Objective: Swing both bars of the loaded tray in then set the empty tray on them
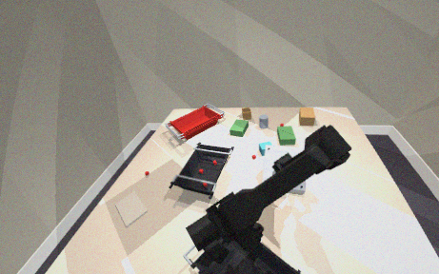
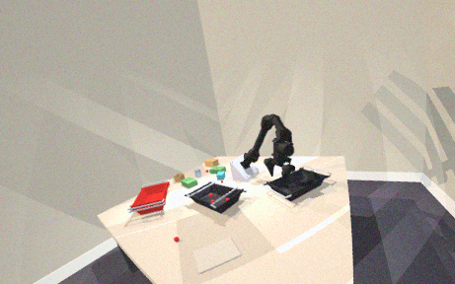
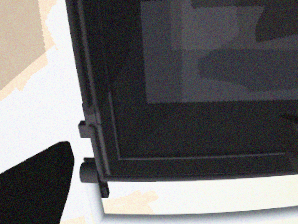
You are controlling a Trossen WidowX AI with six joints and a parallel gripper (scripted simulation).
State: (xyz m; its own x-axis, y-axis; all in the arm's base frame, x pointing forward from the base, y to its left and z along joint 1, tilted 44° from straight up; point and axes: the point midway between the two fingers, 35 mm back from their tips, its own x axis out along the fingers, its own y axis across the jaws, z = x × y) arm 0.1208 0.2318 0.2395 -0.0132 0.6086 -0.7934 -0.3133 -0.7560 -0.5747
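Now: the black tray 80 mm to the left of my gripper tip, 70 mm behind it and 30 mm below it. The rest, counted from my gripper tip: grey cylinder (710 mm to the right, 50 mm ahead, 40 mm below); white sheet (490 mm ahead, 80 mm below, 20 mm to the left).
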